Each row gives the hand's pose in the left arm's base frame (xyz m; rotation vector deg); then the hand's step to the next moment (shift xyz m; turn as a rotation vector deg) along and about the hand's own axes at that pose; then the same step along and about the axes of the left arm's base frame.
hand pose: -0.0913 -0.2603 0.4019 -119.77 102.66 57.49
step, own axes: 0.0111 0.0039 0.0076 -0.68 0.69 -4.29
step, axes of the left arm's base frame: -0.0060 -0.0054 -0.0114 0.86 -2.04 3.80
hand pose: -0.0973 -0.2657 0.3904 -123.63 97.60 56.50
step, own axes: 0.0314 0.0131 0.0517 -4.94 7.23 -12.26
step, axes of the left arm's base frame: -0.0278 0.0001 -0.0553 -2.72 -5.11 13.91
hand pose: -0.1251 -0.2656 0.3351 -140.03 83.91 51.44
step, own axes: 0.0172 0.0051 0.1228 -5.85 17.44 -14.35
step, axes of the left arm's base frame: -0.0492 0.0359 -0.1081 -10.78 -10.51 17.82
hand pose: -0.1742 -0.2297 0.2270 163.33 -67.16 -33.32
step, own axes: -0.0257 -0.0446 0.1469 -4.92 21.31 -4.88
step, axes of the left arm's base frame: -0.0363 0.0693 -0.1346 -16.01 -12.67 9.24
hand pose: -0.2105 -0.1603 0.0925 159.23 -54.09 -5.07
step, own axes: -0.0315 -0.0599 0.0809 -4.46 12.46 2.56
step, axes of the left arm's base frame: 0.0008 0.0515 -0.0920 -11.28 -7.38 0.10
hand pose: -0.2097 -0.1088 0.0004 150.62 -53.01 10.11
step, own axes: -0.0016 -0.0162 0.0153 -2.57 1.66 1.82
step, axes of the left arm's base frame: 0.0089 0.0072 -0.0192 -3.04 -0.37 -1.82
